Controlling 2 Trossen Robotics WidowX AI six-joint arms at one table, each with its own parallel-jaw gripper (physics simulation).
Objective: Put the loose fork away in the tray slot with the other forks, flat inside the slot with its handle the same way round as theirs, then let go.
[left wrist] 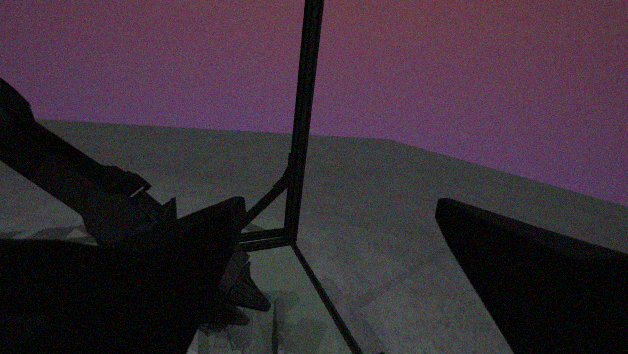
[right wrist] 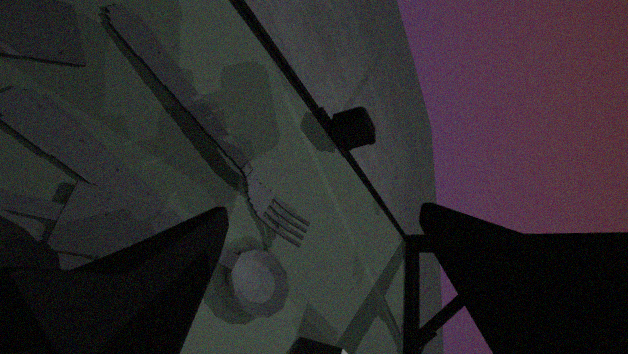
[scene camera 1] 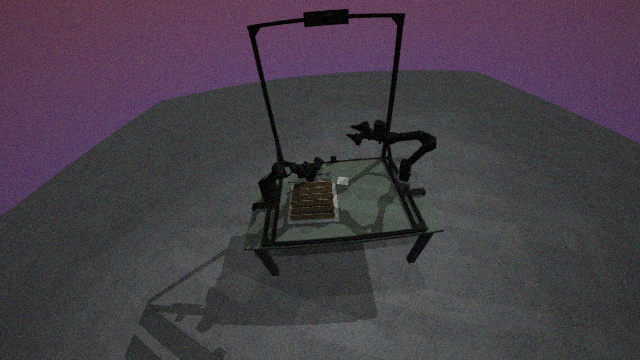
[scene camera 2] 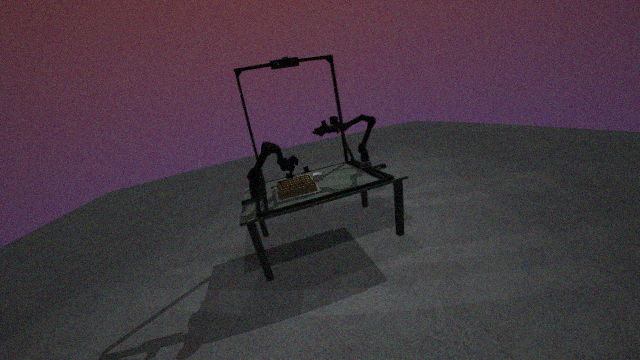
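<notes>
The loose fork (right wrist: 260, 192) lies on the table in the right wrist view, its tines toward the lower right and its long handle toward the upper left. The slotted brown tray (scene camera 1: 337, 212) stands on the table, its rim pale; its forks are too small and dark to tell apart. My right gripper (right wrist: 325, 214) (scene camera 1: 308, 179) (scene camera 2: 290, 175) (left wrist: 258, 316) is open and empty, low near the tray's back edge, with the fork beyond and between its fingertips in the right wrist view. My left gripper (left wrist: 339, 206) (scene camera 1: 350, 131) (scene camera 2: 315, 131) is open and empty, high above the table.
A spoon (right wrist: 254, 276) lies close to the fork's tines. Other flat grey pieces (right wrist: 55, 122) lie at the left of the right wrist view. A white block (scene camera 1: 342, 181) (scene camera 2: 318, 174) stands by the tray's back right corner. A dark object (right wrist: 353, 127) (scene camera 1: 333, 159) is at the back edge.
</notes>
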